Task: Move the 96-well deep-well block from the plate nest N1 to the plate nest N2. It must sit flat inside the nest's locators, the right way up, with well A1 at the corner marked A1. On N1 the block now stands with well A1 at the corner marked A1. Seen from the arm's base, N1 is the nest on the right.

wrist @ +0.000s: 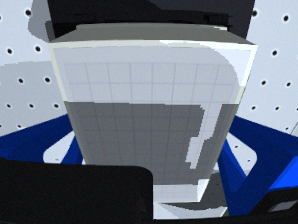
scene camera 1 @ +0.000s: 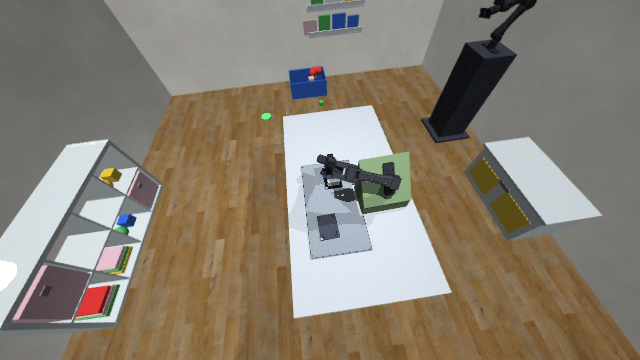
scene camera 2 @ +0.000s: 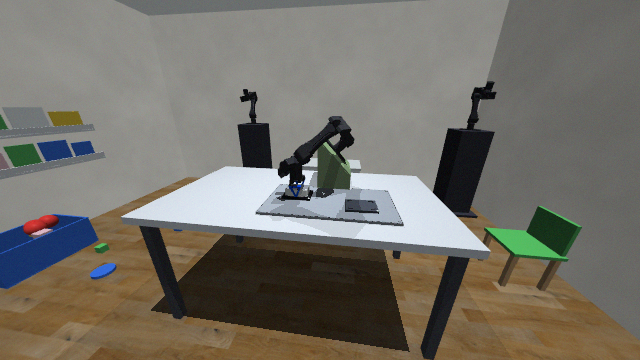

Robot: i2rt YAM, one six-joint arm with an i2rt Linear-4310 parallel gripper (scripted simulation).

Scene:
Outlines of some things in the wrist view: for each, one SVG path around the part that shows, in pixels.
My gripper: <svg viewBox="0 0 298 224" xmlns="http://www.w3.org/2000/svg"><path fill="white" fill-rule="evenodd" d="M0 137L0 224L298 224L298 137L236 115L229 133L255 151L257 161L246 176L235 158L227 139L225 140L217 160L229 216L154 219L153 174L148 169L140 166L83 165L83 156L75 135L61 163L45 163L43 160L44 152L73 131L68 113Z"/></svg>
A deep-well block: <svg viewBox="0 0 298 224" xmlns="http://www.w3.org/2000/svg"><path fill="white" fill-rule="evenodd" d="M48 42L47 47L59 89L85 164L141 166L153 174L153 203L199 202L228 135L258 45L228 32L225 26L179 23L80 24L76 26L76 30Z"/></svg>

